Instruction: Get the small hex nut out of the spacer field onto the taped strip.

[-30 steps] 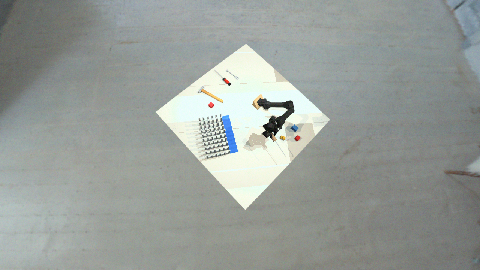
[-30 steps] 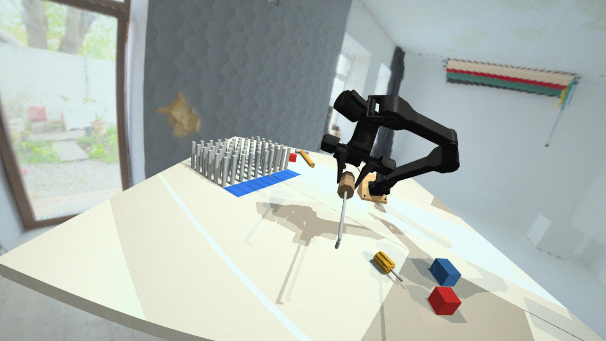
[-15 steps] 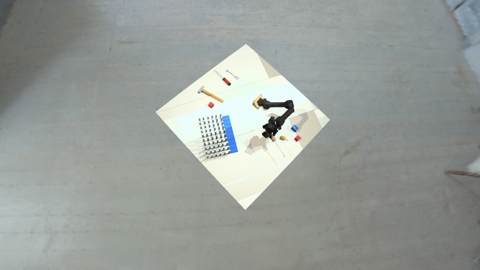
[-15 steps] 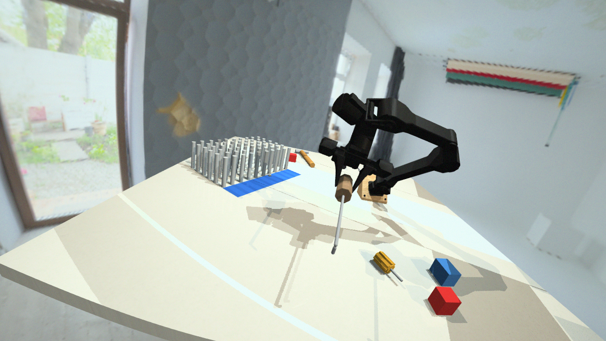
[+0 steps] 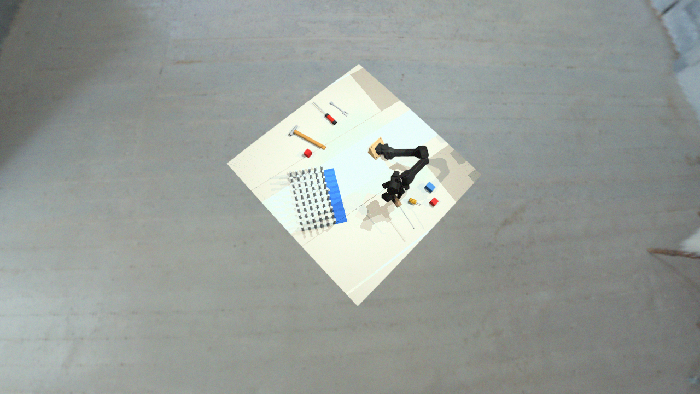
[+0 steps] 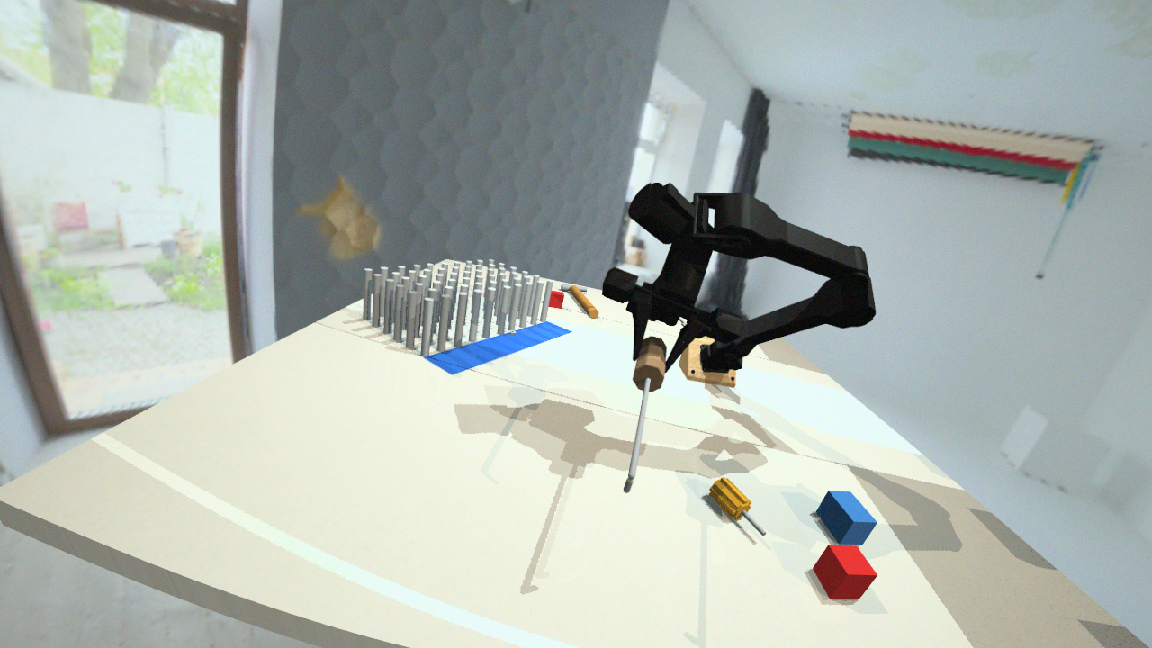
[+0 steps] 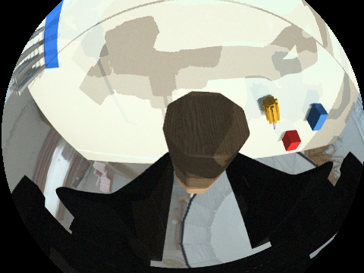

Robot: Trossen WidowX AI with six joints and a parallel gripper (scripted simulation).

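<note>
Right now my gripper tip is 100 mm to the right of the hook tool, 30 mm short of it and 10 mm above it. From my gripper tip the other things lie so: blue taped strip 350 mm to the right, 190 mm ahead, 140 mm below; yellow-handled screwdriver 130 mm below, 130 mm behind, 100 mm to the left; blue cube 290 mm behind, 130 mm to the left, 120 mm below.
</note>
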